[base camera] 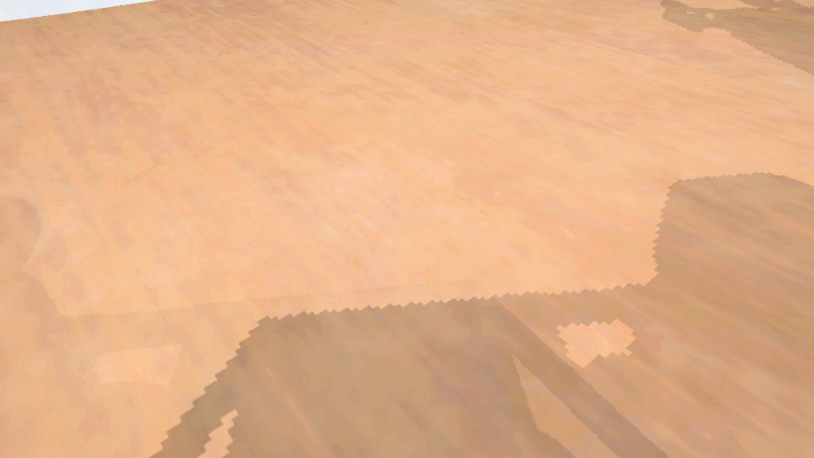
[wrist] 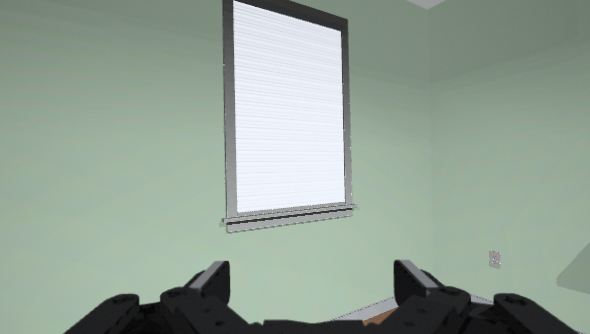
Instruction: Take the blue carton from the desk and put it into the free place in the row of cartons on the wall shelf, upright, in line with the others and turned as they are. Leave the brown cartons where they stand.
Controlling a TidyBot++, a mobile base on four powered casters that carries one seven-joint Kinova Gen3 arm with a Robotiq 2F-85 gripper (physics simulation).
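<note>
My gripper (wrist: 311, 278) is open, its two dark fingers wide apart at the bottom of the wrist view, with the green wall between them. The blue carton, the desk, the wall shelf and the brown cartons do not show in the wrist view or in the base camera view.
A window (wrist: 290, 115) with a grey frame is in the green wall (wrist: 125, 150). A room corner and a wall outlet (wrist: 494, 259) are to its right. Wooden floor (base camera: 370, 170) with dark shadows fills most of the base camera view. A pale strip (base camera: 56, 7) shows at its top left.
</note>
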